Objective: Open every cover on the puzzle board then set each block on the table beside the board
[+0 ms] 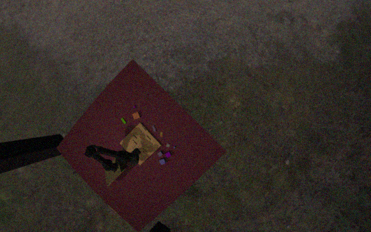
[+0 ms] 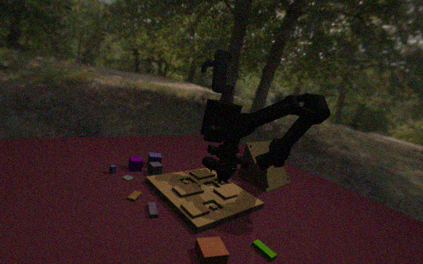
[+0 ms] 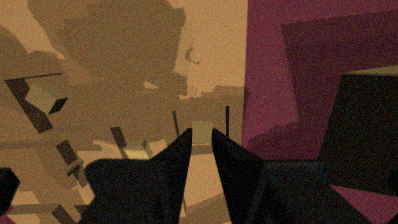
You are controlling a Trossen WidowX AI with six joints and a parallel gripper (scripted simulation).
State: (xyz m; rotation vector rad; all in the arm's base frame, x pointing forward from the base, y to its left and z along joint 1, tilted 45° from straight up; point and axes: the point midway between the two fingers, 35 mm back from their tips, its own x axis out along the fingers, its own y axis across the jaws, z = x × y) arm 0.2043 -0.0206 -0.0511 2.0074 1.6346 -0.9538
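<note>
Right now the green bar is 18 cm ahead of my gripper tip, 28 cm to the left of it and 1 cm below it. The rest, counted from my gripper tip: flat orange tile (32 cm ahead, 9 cm to the right, 1 cm below); then dark block (17 cm ahead, 20 cm to the right); then grey bar (32 cm ahead, 1 cm below).
</note>
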